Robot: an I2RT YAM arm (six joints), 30 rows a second.
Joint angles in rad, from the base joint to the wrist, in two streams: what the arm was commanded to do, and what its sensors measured. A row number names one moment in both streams.
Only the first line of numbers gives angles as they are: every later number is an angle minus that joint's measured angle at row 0.
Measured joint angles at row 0: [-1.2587, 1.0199, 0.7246, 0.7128, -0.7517, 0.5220]
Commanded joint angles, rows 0 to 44: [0.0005, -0.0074, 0.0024, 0.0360, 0.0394, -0.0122]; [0.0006, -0.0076, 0.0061, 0.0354, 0.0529, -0.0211]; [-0.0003, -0.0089, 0.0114, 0.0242, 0.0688, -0.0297]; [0.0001, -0.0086, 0.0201, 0.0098, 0.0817, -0.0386]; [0.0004, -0.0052, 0.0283, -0.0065, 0.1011, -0.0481]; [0.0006, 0.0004, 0.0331, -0.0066, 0.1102, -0.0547]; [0.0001, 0.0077, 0.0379, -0.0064, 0.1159, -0.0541]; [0.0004, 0.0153, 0.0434, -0.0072, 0.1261, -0.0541]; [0.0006, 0.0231, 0.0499, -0.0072, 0.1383, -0.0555]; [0.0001, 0.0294, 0.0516, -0.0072, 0.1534, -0.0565]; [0.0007, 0.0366, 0.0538, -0.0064, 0.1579, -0.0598]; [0.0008, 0.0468, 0.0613, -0.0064, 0.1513, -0.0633]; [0.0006, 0.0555, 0.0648, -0.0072, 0.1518, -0.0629]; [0.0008, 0.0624, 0.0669, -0.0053, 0.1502, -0.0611]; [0.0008, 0.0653, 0.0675, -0.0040, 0.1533, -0.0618]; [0.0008, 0.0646, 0.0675, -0.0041, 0.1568, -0.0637]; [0.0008, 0.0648, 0.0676, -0.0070, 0.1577, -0.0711]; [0.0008, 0.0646, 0.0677, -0.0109, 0.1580, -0.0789]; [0.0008, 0.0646, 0.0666, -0.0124, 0.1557, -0.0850]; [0.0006, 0.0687, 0.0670, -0.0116, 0.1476, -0.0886]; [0.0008, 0.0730, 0.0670, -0.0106, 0.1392, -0.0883]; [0.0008, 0.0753, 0.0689, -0.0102, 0.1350, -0.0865]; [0.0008, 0.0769, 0.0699, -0.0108, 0.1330, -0.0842]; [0.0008, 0.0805, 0.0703, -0.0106, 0.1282, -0.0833]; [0.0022, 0.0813, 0.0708, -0.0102, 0.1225, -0.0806]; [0.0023, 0.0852, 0.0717, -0.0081, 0.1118, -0.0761]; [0.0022, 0.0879, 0.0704, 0.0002, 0.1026, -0.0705]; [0.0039, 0.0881, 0.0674, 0.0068, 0.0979, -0.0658]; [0.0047, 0.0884, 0.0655, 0.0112, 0.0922, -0.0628]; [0.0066, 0.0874, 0.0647, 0.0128, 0.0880, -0.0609]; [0.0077, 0.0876, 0.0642, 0.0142, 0.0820, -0.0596]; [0.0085, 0.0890, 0.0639, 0.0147, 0.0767, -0.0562]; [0.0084, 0.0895, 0.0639, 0.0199, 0.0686, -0.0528]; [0.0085, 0.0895, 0.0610, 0.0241, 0.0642, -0.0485]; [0.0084, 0.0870, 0.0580, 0.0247, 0.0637, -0.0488]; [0.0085, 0.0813, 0.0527, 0.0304, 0.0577, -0.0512]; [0.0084, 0.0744, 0.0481, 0.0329, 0.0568, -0.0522]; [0.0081, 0.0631, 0.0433, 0.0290, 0.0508, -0.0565]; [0.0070, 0.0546, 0.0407, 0.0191, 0.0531, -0.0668]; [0.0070, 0.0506, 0.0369, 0.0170, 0.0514, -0.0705]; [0.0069, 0.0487, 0.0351, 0.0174, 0.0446, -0.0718]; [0.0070, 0.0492, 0.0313, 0.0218, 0.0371, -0.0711]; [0.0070, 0.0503, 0.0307, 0.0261, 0.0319, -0.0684]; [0.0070, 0.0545, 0.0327, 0.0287, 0.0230, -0.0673]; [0.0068, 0.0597, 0.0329, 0.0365, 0.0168, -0.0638]
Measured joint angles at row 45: [0.0069, 0.0549, 0.0321, -0.0019, 0.0450, -0.0675]
